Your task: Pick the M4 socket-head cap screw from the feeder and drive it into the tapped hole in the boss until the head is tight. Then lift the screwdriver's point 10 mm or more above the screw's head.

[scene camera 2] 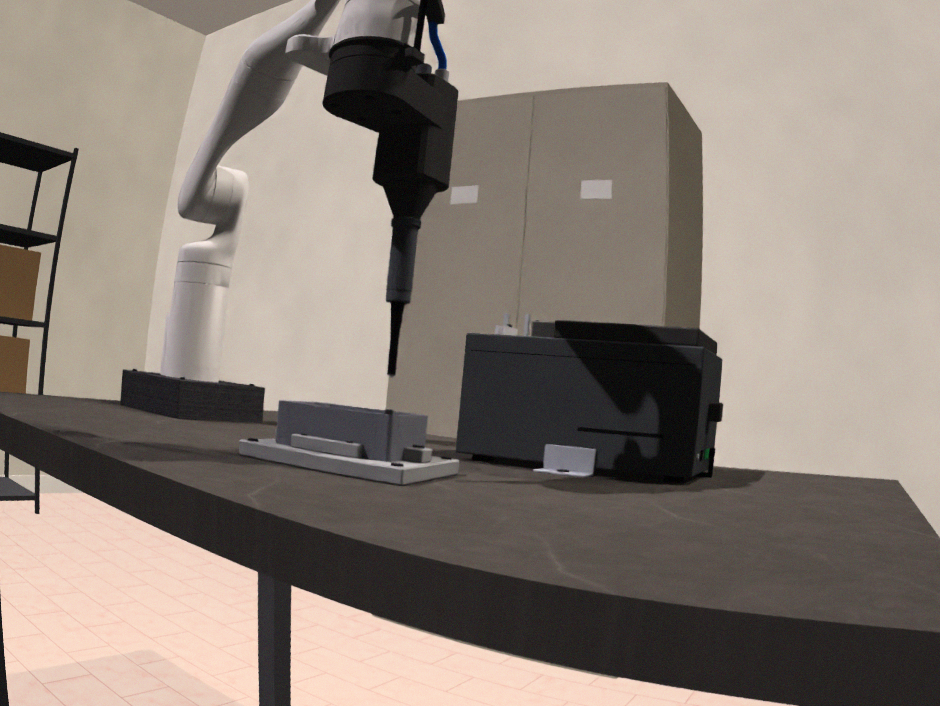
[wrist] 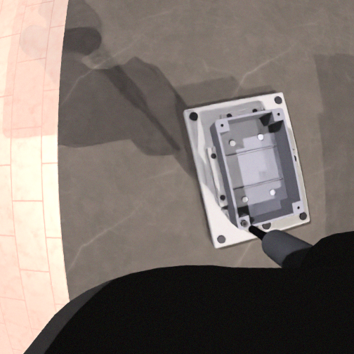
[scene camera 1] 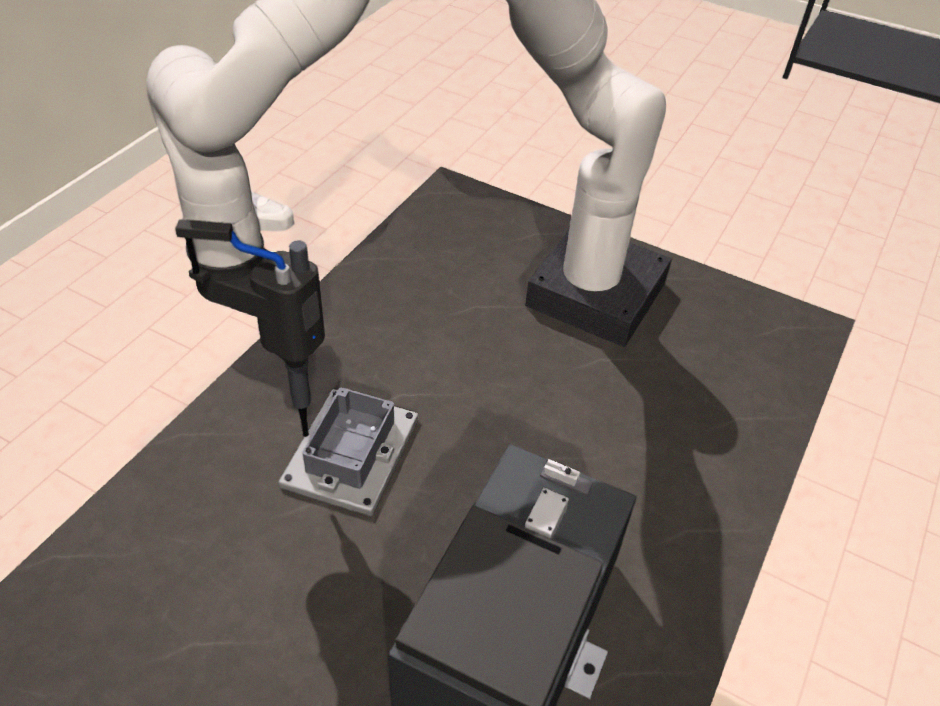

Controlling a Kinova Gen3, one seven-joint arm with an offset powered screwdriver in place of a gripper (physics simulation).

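Observation:
The screwdriver (scene camera 1: 306, 434) (scene camera 2: 391, 373) (wrist: 251, 227) points down with a bare tip; no screw shows on it. Its tip is apart from the grey open box (scene camera 1: 339, 469) (scene camera 2: 334, 422) (wrist: 289, 167), with a visible gap above the rim in scene camera 2. The screw's round head (wrist: 244, 223) (scene camera 1: 309, 450) sits in the boss at one corner of the box, just beside the tip in the wrist view. In scene camera 2 it shows as a small dark spot on the corner. The head looks seated; its tightness cannot be seen. The black feeder (scene camera 1: 501, 600) (scene camera 2: 577, 402) stands apart from the tip.
The box sits on a light base plate (scene camera 1: 349, 498) (scene camera 2: 364, 469) (wrist: 219, 220) with clamps and dark bolts. The arm's black base block (scene camera 1: 577, 315) (scene camera 2: 178, 398) stands farther back on the dark table. A metal bracket (scene camera 1: 587, 668) (scene camera 2: 569, 459) is at the feeder's side.

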